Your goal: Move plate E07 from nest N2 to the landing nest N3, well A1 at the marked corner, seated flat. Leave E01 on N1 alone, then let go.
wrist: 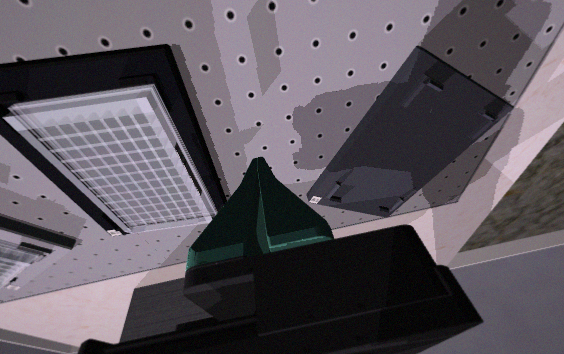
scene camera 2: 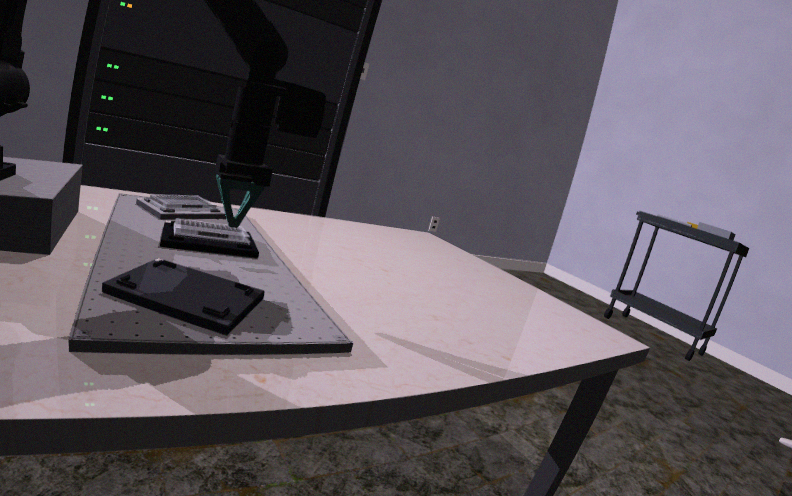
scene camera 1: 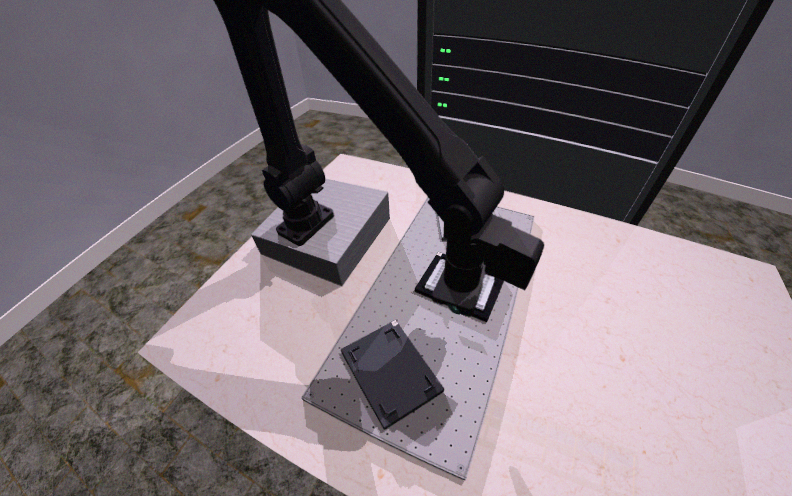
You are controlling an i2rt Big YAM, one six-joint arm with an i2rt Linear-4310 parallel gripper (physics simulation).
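Note:
Clear plate E07 (scene camera 1: 432,275) (scene camera 2: 204,229) (wrist: 120,150) lies on black nest N2 (scene camera 1: 488,314) (scene camera 2: 210,248) (wrist: 90,71); whether it is fully seated I cannot tell. My gripper (scene camera 1: 455,309) (scene camera 2: 234,224) (wrist: 259,164) is shut and empty, its green fingertips meeting. In the wrist view the tips show between N2 and N3; in scene camera 2 they overlap E07's right end. Nest N3 (scene camera 1: 397,373) (scene camera 2: 181,295) (wrist: 400,142) is bare, turned at an angle, with a white corner mark (scene camera 1: 395,323) (wrist: 315,200). Plate E01 (scene camera 2: 178,201) (wrist: 17,260) sits on N1 (scene camera 2: 192,215), mostly hidden by my arm in scene camera 1.
The nests stand on a perforated board (scene camera 1: 385,309) (scene camera 2: 298,297) on the pale table (scene camera 1: 613,327) (scene camera 2: 409,280). My arm's base stands on a grey block (scene camera 1: 362,222) beside the board. A dark rack stands behind the table, and a cart (scene camera 2: 666,312) stands off to the right.

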